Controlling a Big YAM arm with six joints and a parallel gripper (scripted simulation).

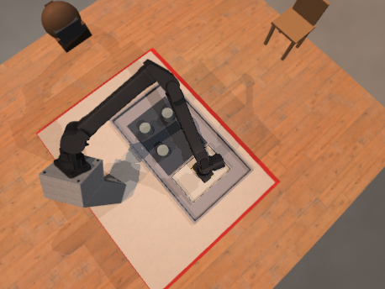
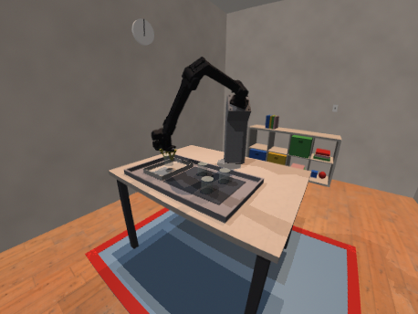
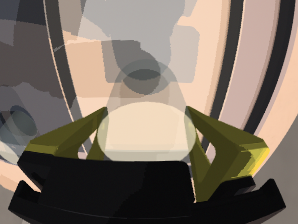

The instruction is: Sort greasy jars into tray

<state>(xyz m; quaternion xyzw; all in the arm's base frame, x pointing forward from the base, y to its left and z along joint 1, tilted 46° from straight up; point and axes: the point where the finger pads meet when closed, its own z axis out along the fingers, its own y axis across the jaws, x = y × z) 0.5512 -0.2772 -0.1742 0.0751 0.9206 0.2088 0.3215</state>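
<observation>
Right now the pale tray is 70 mm below my hand. From my hand the other things lie so: dark drying mat: 320 mm to the left, 80 mm below.
</observation>
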